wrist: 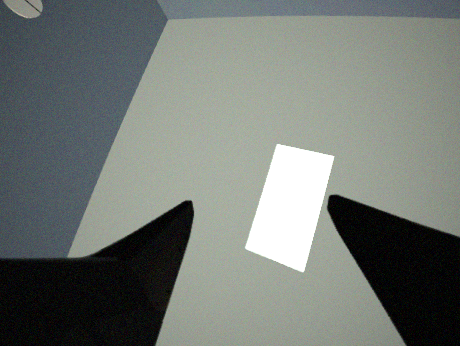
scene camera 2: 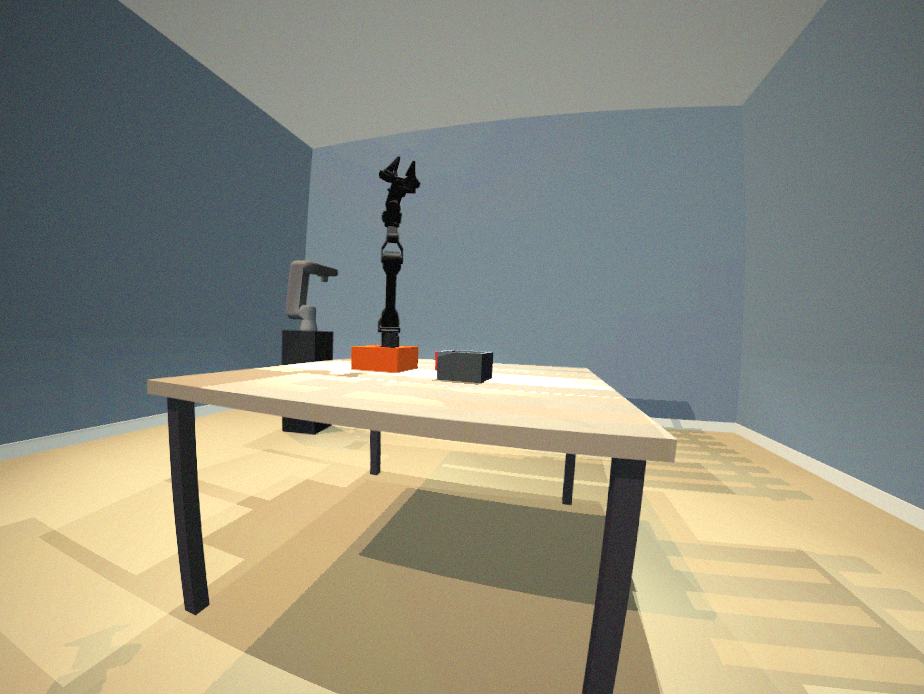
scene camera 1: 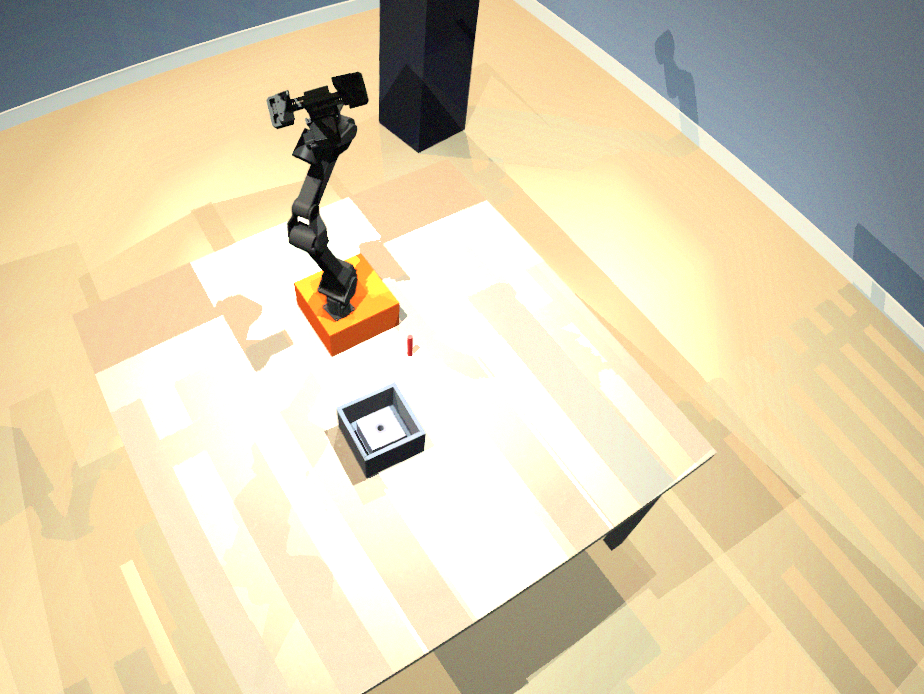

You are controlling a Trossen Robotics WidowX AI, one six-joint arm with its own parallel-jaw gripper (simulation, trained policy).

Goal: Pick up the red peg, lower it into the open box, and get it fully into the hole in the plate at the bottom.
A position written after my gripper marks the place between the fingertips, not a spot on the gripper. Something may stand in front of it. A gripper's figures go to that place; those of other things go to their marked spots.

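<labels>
It is my gripper (scene camera 2: pixel 406 158) that is 1470 mm from the lens. A grey box (scene camera 2: pixel 454 365) is 1120 mm from the lens, so the grey box is nearer to the lens than my gripper.
</labels>
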